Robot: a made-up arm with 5 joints.
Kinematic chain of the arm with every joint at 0, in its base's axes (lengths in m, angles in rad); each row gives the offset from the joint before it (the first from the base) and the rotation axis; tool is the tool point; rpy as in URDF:
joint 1: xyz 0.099 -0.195 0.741 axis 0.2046 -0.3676 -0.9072
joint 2: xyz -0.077 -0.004 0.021 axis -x
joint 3: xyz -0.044 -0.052 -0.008 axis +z
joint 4: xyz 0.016 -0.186 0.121 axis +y
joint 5: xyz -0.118 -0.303 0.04 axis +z
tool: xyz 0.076 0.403 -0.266 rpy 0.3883 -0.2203 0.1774
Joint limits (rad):
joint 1: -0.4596..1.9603
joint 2: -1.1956..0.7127
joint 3: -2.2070..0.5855
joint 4: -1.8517..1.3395
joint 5: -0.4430..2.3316
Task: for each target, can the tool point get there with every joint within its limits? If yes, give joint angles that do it. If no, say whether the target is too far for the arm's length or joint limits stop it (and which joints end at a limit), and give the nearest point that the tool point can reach.
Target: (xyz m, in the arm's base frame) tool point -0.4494 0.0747 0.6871
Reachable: yes | joints 0.6106 -0.9895 -0.5379 0.4179 0.9685
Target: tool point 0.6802 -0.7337 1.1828
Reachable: no: joint limits stop it (at a limit: joint 1, joint 2, joint 4, joint 5) | nearest point 0.6443 -0.7764 1.0709 | short by 0.125 m
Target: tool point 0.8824 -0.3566 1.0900
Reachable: no: joint limits stop it (at a limit: joint 1, joint 2, joint 3) | nearest point 0.7763 -0.2015 1.0207 | short by 0.200 m
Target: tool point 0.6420 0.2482 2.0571
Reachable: no: too far | nearest point 0.4664 0.2421 1.4888 | short by 0.595 m
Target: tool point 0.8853 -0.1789 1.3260
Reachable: no: joint limits stop it (at a limit: joint 1, joint 3) | nearest point 0.7683 -0.0725 1.2066 | short by 0.198 m
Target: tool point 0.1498 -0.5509 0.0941
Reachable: yes | joints 1.7614 -0.4750 0.2858 -1.5032 2.0691
